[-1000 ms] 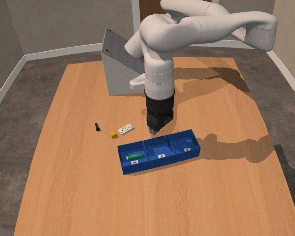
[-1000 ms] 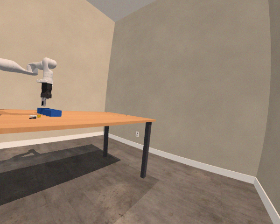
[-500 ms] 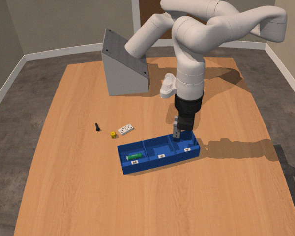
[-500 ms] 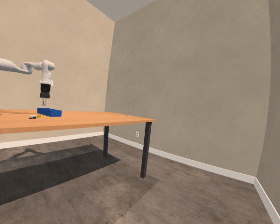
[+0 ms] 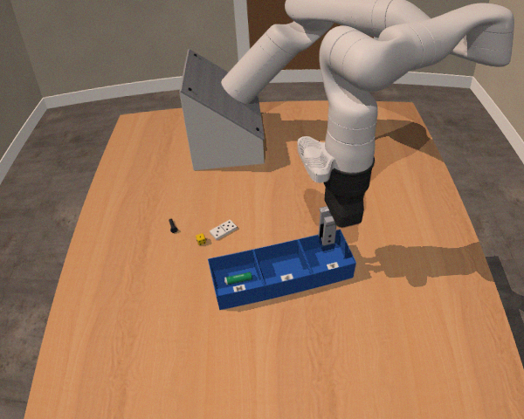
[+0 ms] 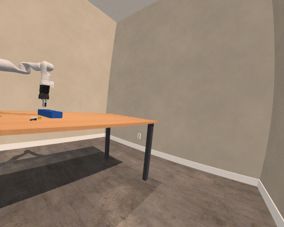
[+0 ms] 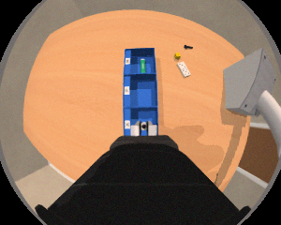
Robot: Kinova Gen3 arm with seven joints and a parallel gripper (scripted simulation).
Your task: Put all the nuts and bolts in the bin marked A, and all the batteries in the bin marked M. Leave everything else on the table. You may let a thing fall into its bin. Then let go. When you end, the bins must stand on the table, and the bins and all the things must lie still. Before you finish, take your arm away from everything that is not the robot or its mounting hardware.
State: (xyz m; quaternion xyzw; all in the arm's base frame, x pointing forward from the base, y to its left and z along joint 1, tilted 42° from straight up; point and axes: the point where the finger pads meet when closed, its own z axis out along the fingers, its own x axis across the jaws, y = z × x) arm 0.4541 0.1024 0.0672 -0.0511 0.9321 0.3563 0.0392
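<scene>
The black bolt lies 29 cm to the right of my hand, 13 cm behind it and 8 cm below it. The rest, counted from my hand: silver nut 2 cm below; green battery 16 cm to the right, 7 cm below, 2 cm ahead; blue three-compartment bin 8 cm to the right, 7 cm below, 2 cm ahead.
</scene>
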